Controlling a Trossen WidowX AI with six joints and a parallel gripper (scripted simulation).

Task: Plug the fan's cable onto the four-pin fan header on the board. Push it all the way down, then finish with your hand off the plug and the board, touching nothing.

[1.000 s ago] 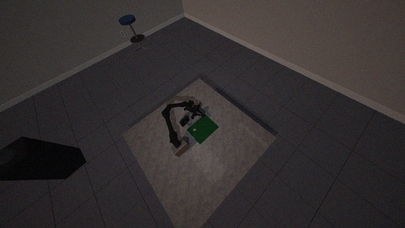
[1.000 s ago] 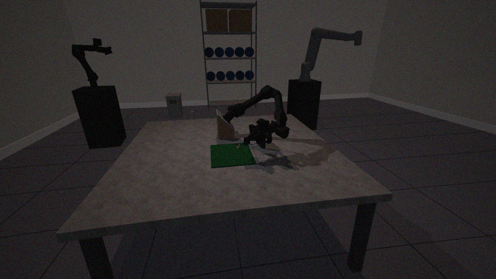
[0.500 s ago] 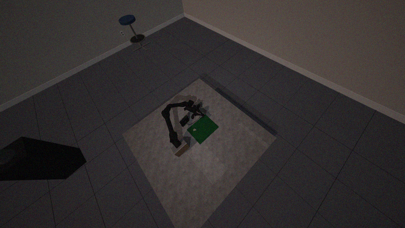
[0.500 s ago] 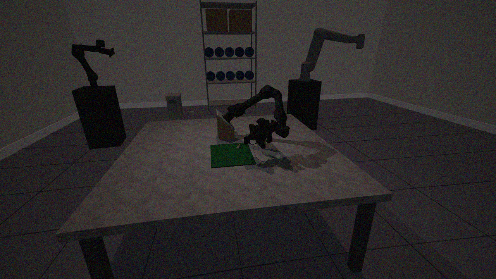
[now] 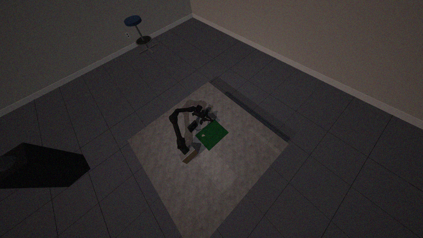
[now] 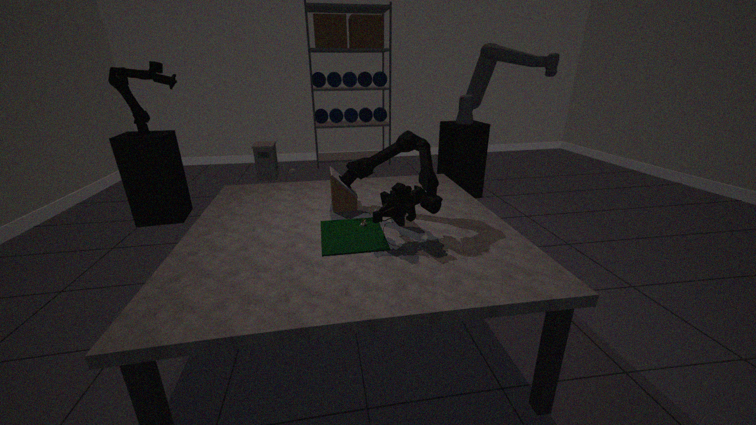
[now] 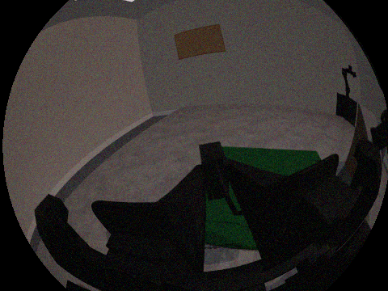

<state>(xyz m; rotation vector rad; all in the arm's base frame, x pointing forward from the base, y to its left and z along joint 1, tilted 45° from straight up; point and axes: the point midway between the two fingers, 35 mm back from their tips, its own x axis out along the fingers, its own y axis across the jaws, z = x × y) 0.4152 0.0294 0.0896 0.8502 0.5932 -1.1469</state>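
Now: gripper tip 9 cm past the green board, 8 cm to the left of it and 13 cm above it. Also, from my gripper tip: dark plug: 1 cm below; then black fan: 18 cm behind, 12 cm to the left, 5 cm below.
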